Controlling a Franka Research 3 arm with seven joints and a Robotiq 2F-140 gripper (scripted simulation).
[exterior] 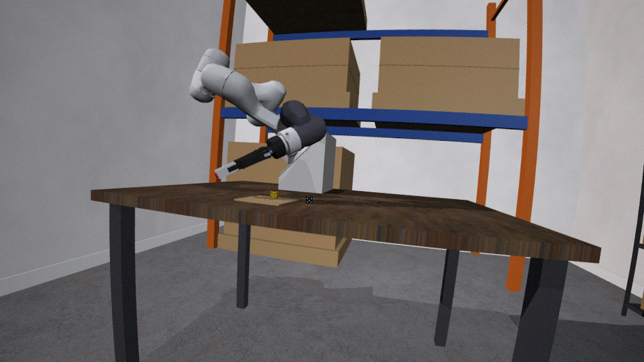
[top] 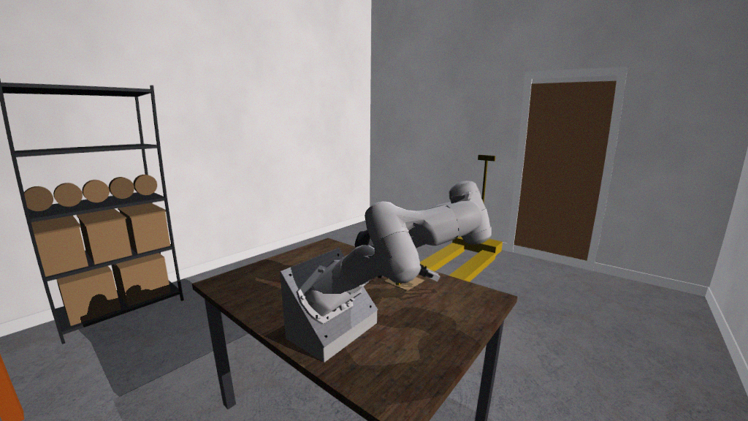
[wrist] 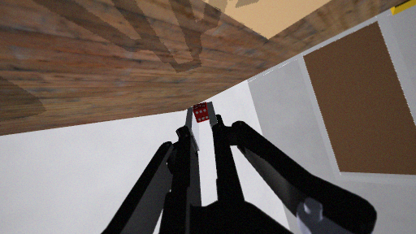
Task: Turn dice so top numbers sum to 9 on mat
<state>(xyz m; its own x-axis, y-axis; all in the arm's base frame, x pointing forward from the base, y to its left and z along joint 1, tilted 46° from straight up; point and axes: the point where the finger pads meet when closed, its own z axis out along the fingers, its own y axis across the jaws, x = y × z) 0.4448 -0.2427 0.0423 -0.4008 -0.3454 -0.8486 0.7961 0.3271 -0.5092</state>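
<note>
My gripper is now 150 mm to the right of the yellow die, 70 mm above it and 30 mm past it. The rest, counted from my hand: red die 20 mm to the right, 20 mm below, 10 mm ahead; then black die 270 mm to the left, 70 mm below; then tan mat 150 mm to the left, 80 mm below, 20 mm ahead.
</note>
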